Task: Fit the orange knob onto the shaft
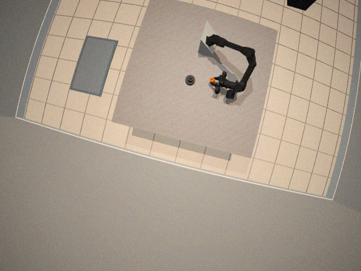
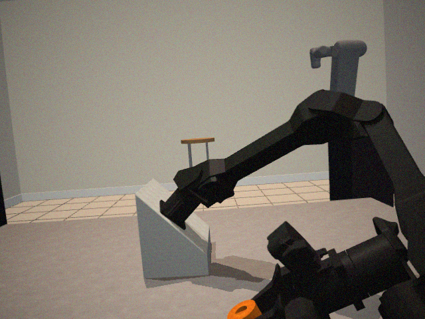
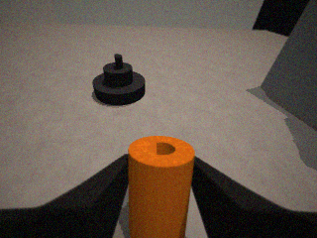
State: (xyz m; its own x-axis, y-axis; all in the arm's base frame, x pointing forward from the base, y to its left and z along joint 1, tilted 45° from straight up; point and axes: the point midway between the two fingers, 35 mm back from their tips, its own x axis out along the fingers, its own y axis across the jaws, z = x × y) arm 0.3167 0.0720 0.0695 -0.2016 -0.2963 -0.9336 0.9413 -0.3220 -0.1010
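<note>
Now: gripper tip 10 mm to the right of the orange knob and 10 mm above it. The rest, counted from my gripper tip: dark round pedestal: 10 mm ahead, 180 mm to the right, 20 mm below.
</note>
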